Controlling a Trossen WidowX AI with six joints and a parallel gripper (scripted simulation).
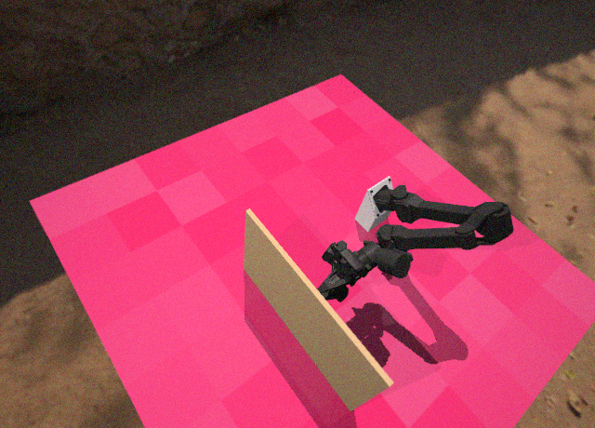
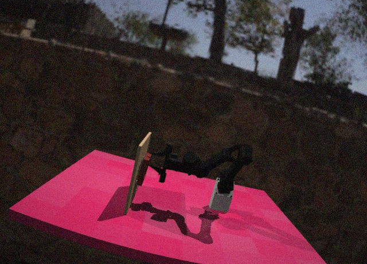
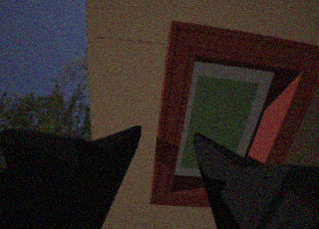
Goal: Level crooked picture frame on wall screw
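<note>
Right now the picture frame is 50 mm below my gripper tip and 10 mm ahead of it. Also, from my gripper tip: tan wall panel 60 mm below, 20 mm ahead, 10 mm to the right.
</note>
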